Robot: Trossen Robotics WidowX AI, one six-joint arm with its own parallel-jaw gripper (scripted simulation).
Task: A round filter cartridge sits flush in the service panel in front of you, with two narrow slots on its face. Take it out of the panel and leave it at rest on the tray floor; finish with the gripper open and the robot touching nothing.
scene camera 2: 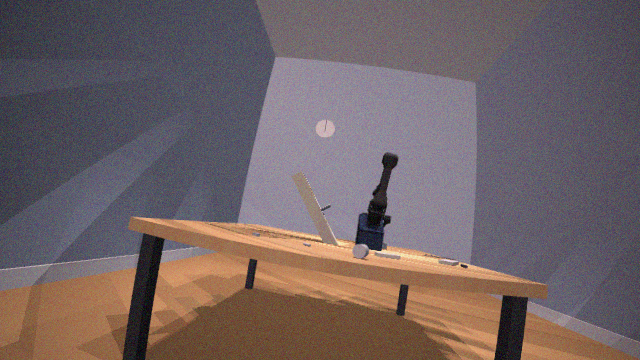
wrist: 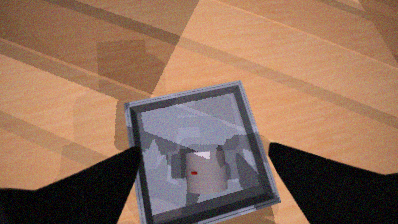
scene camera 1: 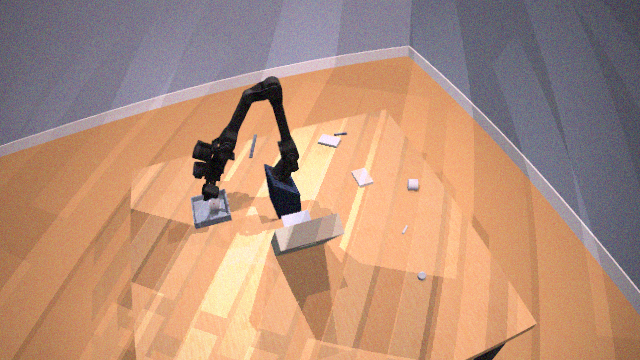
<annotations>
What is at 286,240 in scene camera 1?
A service panel.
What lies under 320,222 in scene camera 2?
A service panel.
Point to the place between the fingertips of my gripper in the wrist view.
206,150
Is my gripper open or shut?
Open.
</annotations>
